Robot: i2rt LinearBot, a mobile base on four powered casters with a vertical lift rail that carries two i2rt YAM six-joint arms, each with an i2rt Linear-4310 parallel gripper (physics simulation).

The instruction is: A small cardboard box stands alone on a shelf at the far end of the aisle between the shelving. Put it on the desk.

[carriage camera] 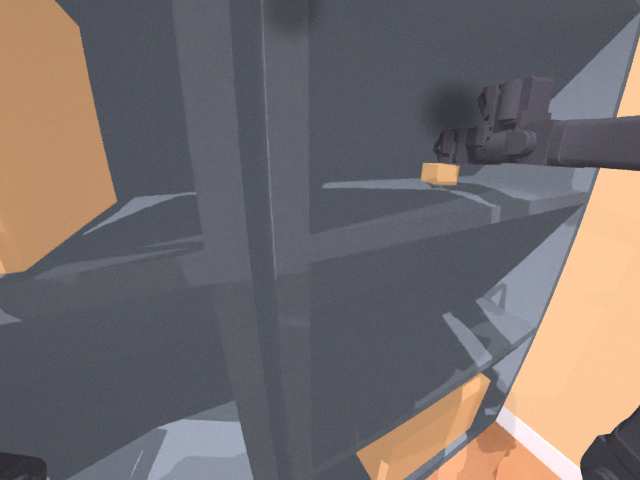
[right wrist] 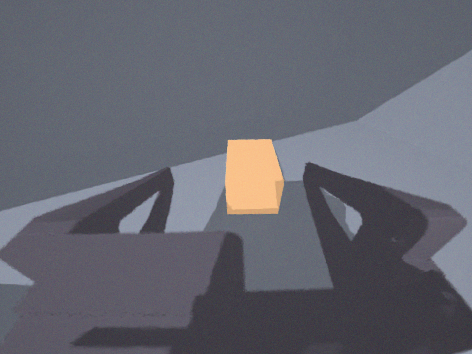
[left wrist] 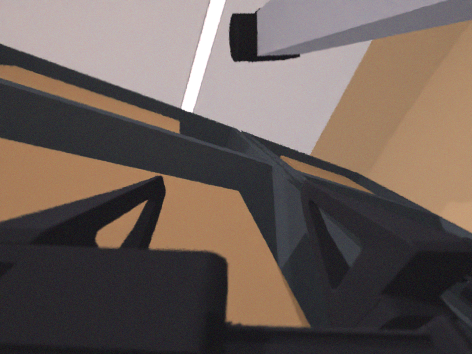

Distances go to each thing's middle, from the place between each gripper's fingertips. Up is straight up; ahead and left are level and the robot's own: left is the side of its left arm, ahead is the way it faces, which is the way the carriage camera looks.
Scene:
Right now my right hand is 80 mm short of the small cardboard box (carriage camera: 435, 173), 70 mm above it and 20 mm to the left of it.
My left gripper is now 64 cm short of the small cardboard box, 62 cm to the left of it and 9 cm above it.

